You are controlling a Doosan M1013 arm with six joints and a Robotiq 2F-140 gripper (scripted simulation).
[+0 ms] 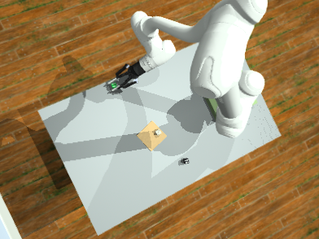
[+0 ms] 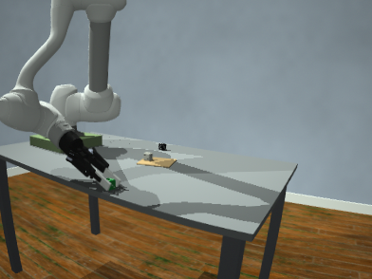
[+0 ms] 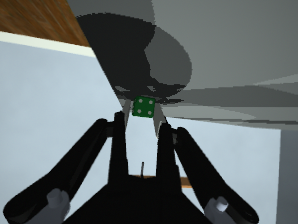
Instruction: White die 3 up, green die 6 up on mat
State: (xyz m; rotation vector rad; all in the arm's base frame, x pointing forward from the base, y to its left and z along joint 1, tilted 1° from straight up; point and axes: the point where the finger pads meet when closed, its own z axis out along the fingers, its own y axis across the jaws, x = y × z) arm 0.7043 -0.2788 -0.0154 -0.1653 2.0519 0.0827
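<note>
My gripper is now 1 cm short of the green die and 1 cm above it. Also, from my hand: white die (37 cm to the left, 16 cm behind, 1 cm below); then black die (61 cm to the left, 27 cm behind, 1 cm below); then tan mat (38 cm to the left, 11 cm behind, 3 cm below).
</note>
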